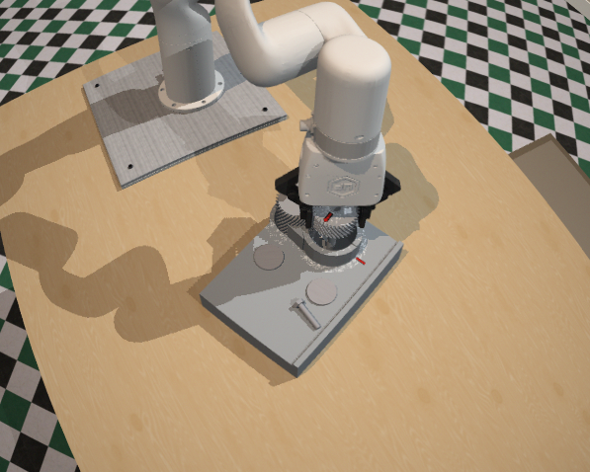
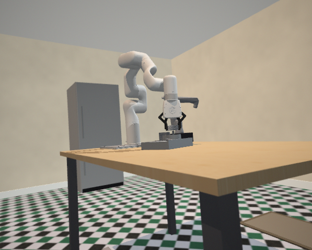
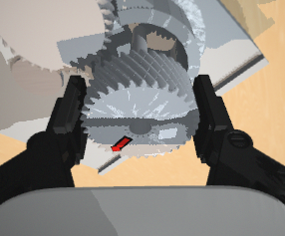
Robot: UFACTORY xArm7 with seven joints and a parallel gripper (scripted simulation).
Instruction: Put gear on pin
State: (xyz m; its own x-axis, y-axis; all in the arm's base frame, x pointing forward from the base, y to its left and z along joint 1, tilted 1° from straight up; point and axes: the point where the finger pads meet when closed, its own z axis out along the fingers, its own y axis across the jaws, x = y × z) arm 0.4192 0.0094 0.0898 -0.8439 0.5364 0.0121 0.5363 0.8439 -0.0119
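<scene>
Now: the gear right at my hand. The rest, counted from my hand: bolt: 90 mm to the right, 70 mm ahead, 60 mm below.
</scene>
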